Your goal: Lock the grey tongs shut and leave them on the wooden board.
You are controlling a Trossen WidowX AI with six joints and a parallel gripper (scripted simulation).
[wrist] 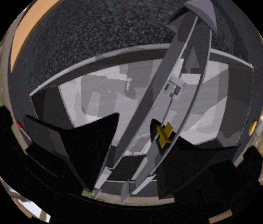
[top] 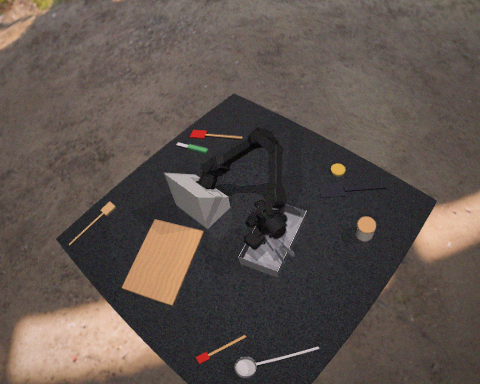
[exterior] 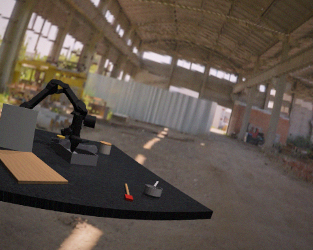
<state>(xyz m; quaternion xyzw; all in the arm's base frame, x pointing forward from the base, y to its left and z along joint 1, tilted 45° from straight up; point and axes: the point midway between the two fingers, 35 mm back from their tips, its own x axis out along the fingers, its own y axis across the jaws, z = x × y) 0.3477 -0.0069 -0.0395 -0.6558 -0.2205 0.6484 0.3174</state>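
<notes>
My gripper tip is 30 mm to the right of the grey roasting tin and 10 mm short of it. The rest, counted from my gripper tip: black spatula: 440 mm to the left, 140 mm ahead, 30 mm below; then wooden board: 320 mm to the right, 300 mm behind, 20 mm below; then thin grey arm: 40 mm above, 20 mm ahead, 10 mm to the right.
</notes>
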